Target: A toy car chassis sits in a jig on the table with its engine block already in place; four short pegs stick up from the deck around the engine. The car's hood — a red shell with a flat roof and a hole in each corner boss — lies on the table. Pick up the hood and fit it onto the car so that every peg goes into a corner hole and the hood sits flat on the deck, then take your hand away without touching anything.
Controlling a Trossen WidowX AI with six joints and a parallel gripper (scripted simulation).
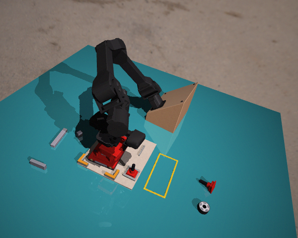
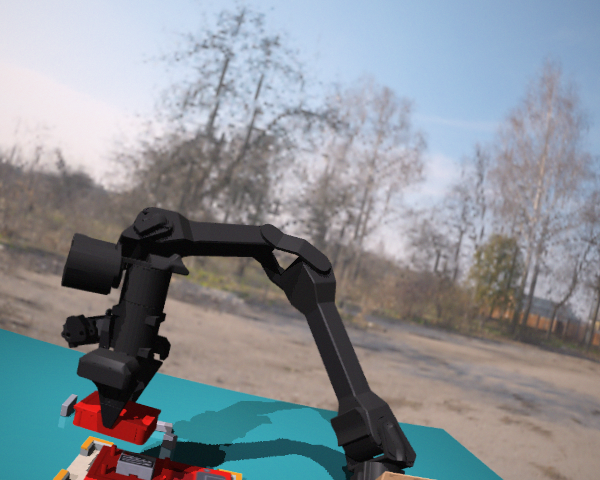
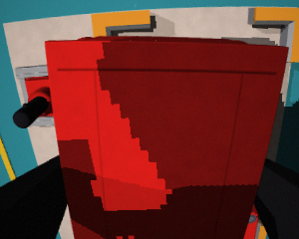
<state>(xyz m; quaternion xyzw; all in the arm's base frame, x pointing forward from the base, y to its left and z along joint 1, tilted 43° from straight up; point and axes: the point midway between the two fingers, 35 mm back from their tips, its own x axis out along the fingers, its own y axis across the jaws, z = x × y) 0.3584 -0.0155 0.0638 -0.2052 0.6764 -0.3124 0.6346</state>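
My gripper tip is now 90 mm above the grey engine block, 30 mm to the left of it and 30 mm past it. Round my gripper tip: red hood right at my gripper tip; then black wheel 370 mm to the left, 110 mm below, 20 mm ahead.
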